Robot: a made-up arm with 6 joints.
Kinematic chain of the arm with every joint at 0, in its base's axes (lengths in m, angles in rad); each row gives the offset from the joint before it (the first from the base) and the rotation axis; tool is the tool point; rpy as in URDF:
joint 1: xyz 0 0 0.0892 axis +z
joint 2: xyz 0 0 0 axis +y
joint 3: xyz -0.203 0 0.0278 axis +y
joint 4: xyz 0.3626 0 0.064 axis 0.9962 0 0.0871
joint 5: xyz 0 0 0 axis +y
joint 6: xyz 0.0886 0 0.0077 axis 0.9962 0 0.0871
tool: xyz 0 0 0 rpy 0 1.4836 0
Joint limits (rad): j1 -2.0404..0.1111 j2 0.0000..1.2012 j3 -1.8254..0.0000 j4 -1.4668..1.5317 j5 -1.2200..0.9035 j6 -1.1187..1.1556
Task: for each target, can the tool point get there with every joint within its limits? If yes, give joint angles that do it. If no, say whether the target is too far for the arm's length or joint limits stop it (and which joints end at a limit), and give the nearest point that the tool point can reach.
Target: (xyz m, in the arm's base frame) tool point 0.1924 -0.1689 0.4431
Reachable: yes | joints -0.7100 0.6347 -0.9900 -0.1865 0.1596 0.0662
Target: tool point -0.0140 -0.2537 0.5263
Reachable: yes | joints -1.6847 0.9437 -1.5457 0.2564 0.7247 -0.5096
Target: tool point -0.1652 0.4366 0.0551
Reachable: no: joint limits stop it (at a limit: joint 2, joint 3, joint 5) | nearest point -0.1575 0.4164 0.4526 | short by 0.398 m
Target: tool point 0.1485 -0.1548 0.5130
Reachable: yes | joints -0.7655 0.7475 -1.0833 0.1264 -0.8887 -0.4722
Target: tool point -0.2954 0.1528 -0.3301
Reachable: no: joint limits stop it (at a limit: joint 1, joint 2, joint 3, joint 5) | nearest point -0.1069 -0.0898 -0.0950 | short by 0.387 m
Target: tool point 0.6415 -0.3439 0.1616
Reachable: no: too far | nearest point 0.3558 -0.1907 0.2147 | short by 0.328 m
